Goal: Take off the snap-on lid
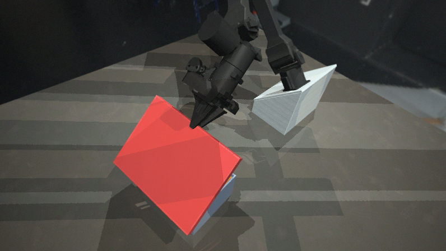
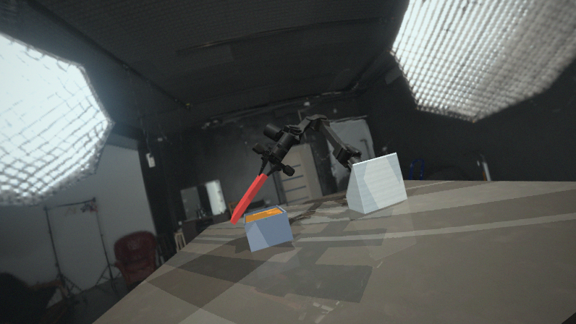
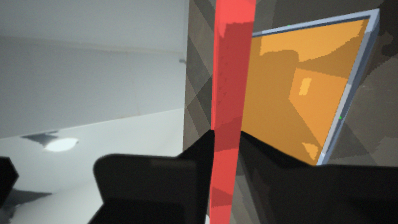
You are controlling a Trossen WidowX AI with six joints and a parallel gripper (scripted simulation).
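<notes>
Right now the red lid is 6 cm ahead of my gripper tip, 5 cm below it and 1 cm to the left of it. The rest, counted from my gripper tip: storage box: 19 cm below, 3 cm ahead.
</notes>
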